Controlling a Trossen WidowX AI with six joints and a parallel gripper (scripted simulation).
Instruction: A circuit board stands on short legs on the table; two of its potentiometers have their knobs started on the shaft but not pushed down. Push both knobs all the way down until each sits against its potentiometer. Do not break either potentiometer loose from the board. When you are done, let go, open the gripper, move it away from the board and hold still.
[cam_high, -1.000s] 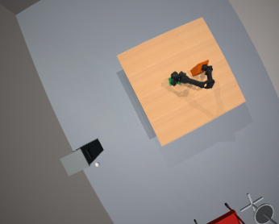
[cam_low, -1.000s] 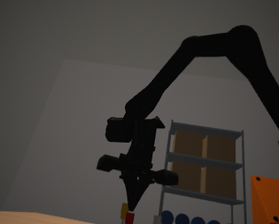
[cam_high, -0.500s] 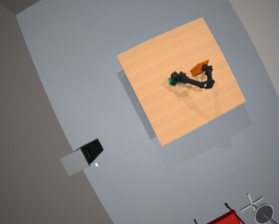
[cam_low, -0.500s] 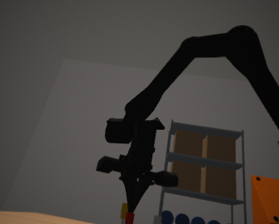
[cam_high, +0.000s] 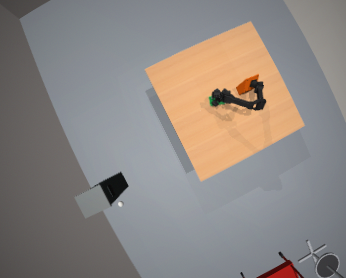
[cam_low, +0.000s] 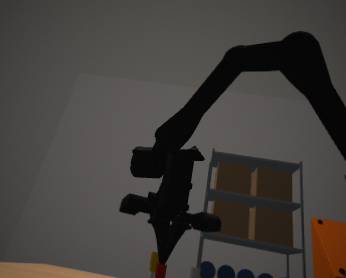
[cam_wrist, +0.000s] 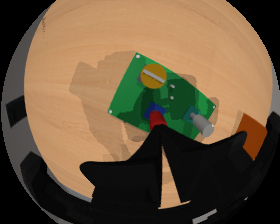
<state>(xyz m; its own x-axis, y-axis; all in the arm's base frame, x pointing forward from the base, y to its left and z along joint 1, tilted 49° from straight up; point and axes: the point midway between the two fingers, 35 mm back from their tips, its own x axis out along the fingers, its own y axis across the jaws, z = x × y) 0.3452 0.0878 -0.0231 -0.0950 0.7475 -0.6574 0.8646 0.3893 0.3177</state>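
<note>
The red knob is 2 cm below my gripper tip. Also, from my gripper tip: yellow knob: 4 cm to the right, 2 cm ahead.
</note>
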